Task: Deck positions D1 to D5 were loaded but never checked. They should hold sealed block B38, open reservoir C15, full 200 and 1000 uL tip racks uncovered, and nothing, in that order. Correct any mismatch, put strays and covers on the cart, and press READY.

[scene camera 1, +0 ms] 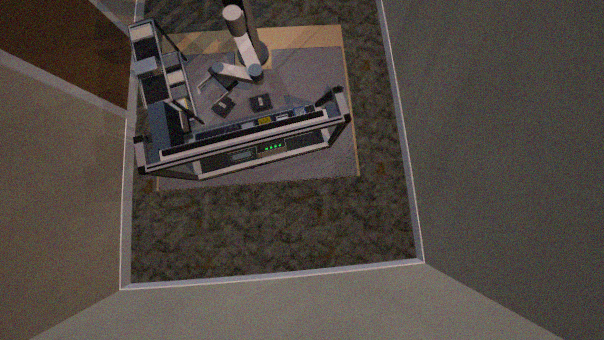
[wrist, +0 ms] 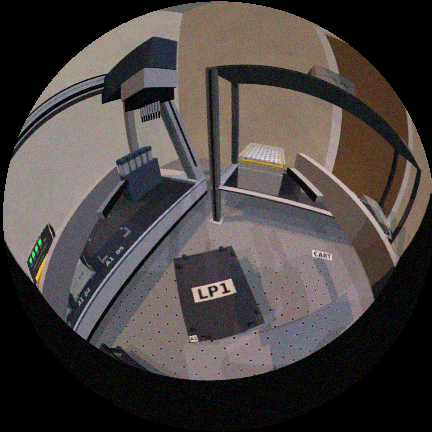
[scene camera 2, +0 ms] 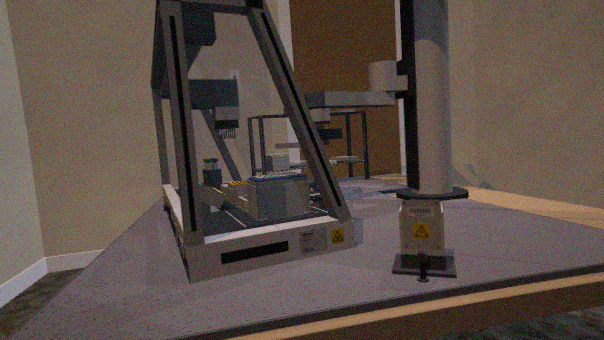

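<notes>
My gripper is open and empty, above the table between deck and cart. In the wrist view, position D5 is bare, and D4 beside it holds a low pale item. On the deck a yellow-topped rack and a tall blue-rimmed tip rack stand farther along; their deck positions are hard to tell. A white-topped, yellow-rimmed tip rack stands on the cart's lower level. Block B38, reservoir C15 and the READY button cannot be made out.
The black LP1 nest lies below the wrist camera. A blue tube rack stands at the deck's end under the pipetting head. The cart's dark post rises nearby. A white box sits on the cart.
</notes>
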